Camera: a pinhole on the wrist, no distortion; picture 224 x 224 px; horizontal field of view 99.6 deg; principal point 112.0 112.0 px. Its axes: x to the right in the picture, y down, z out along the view. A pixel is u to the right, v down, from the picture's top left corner.
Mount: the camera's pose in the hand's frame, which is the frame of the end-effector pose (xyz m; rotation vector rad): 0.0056 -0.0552 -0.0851 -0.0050 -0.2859 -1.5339
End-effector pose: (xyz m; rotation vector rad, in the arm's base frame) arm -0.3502 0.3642 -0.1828 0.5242 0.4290 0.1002
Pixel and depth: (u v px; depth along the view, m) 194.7 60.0 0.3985
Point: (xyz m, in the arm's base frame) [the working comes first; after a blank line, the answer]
In the camera's frame: 0.3482 -0.2189 0.3985

-0.4696 -0.1317 0.0060
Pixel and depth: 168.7 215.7 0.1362
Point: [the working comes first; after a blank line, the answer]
In the camera's frame: 0.0816 0.1492 0.1362

-0.1981 0.2594 -0.2146
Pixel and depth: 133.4 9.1 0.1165
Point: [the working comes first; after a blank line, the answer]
In the camera's frame: 0.0263 -0.1267 0.1165

-0.4735 0.2749 -0.1560
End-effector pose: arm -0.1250 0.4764 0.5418 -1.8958 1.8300 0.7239
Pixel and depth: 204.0 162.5 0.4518
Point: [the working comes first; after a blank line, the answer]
In the camera's frame: 0.4392 0.2411 0.4518

0.2276 0.6618 0.0413
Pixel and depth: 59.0 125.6 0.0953
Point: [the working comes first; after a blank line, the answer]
In the camera's frame: -0.0534 0.0137 0.0953

-0.1400 0.4742 0.5423
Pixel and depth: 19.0 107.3 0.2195
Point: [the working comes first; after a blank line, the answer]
In the camera's frame: -0.2157 -0.0109 0.2195

-0.3279 0.5544 0.5169
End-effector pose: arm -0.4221 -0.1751 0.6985 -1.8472 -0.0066 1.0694
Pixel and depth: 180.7 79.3 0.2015
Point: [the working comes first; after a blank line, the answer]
In the camera's frame: 0.1463 -0.0696 0.2015

-0.4961 -0.0375 0.8660
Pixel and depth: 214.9 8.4 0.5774
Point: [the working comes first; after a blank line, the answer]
In the camera's frame: 0.6277 -0.6320 0.5774

-0.9315 0.1872 1.5363
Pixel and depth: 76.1 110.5 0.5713
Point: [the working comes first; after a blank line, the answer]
In the camera's frame: -0.2167 -0.0091 0.5713

-0.8823 -0.0508 0.5154
